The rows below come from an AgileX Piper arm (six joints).
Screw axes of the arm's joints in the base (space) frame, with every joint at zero. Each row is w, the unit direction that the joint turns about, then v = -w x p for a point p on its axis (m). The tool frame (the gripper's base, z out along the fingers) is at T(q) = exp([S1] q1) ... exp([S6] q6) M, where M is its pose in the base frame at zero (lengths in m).
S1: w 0 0 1 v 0 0 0
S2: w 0 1 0 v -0.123 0 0
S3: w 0 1 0 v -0.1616 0 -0.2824
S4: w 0.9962 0 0.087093 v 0 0.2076 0
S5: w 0 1 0 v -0.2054 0 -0.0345
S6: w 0.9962 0 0.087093 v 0 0.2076 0
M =
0.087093 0 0.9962 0.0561
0 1 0 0
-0.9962 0 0.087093 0.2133
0 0 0 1
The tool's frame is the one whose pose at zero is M.
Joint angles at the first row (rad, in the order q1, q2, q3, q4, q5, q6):
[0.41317, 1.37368, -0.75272, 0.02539, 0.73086, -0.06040]
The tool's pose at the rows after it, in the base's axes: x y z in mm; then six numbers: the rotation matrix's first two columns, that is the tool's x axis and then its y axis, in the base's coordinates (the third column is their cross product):
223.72 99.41 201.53 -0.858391 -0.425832 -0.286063 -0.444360 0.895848 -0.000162
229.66 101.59 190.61 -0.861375 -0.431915 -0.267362 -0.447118 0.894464 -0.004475
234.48 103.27 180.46 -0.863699 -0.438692 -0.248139 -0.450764 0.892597 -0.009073
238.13 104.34 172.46 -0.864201 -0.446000 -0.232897 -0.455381 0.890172 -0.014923
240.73 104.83 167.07 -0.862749 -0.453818 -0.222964 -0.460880 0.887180 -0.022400
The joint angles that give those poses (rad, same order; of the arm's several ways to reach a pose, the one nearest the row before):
[0.41318, 1.42507, -0.75633, 0.02076, 0.69955, -0.06124]
[0.41316, 1.47357, -0.75805, 0.01471, 0.67200, -0.06127]
[0.41318, 1.51728, -0.75984, 0.00782, 0.64968, -0.06124]
[0.41317, 1.55147, -0.76182, -0.00100, 0.63281, -0.06071]
[0.41316, 1.57471, -0.76377, -0.01218, 0.62120, -0.05939]

